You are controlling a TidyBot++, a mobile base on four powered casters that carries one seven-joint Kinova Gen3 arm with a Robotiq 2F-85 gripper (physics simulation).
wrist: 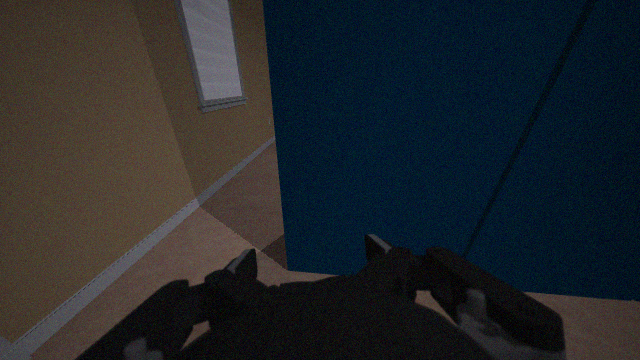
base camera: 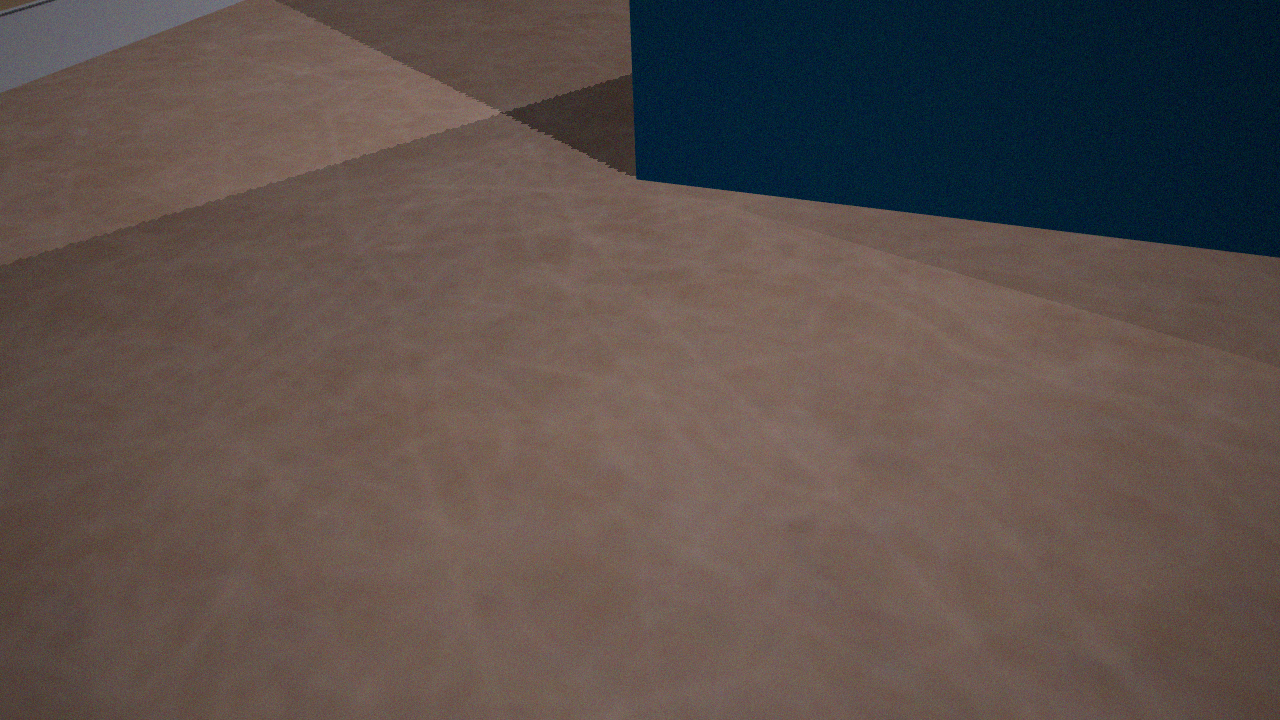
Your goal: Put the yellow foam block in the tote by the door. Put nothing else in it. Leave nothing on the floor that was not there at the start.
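Places are measured from the arm's base along level axes (x right, y down, z ahead), in centimetres.
Where they show: gripper, fingertip midpoint: (wrist: 312, 253).
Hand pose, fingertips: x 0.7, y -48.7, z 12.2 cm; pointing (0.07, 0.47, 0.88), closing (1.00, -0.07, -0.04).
Observation:
After its pixels a point has its place.
My gripper (wrist: 312, 253) @(x 0.7, y -48.7, z 12.2 cm) is open at the bottom of the wrist view, its two dark fingertips wide apart with nothing between them. Behind the fingers show a strip of floor and the lower left part of a large blue surface. The yellow foam block, the tote and the door do not show in the base camera view or in the wrist view.
A large dark blue upright panel (base camera: 948, 107) @(x 20.4, y 29.5, z 73.5 cm) (wrist: 400, 130) @(x 40.3, y -45.2, z 68.7 cm) stands on the floor (base camera: 572, 447) @(x -8.0, y 39.6, z 42.6 cm) at the right, with a thin dark slanting line on it. A yellow wall (wrist: 80, 125) @(x -99.3, y -41.6, z 108.5 cm) with a pale baseboard (wrist: 115, 265) @(x -102.4, y 31.9, z 90.2 cm) runs along the left. A window (wrist: 215, 50) @(x -68.5, y -87.8, z 232.8 cm) is in the wall farther back.

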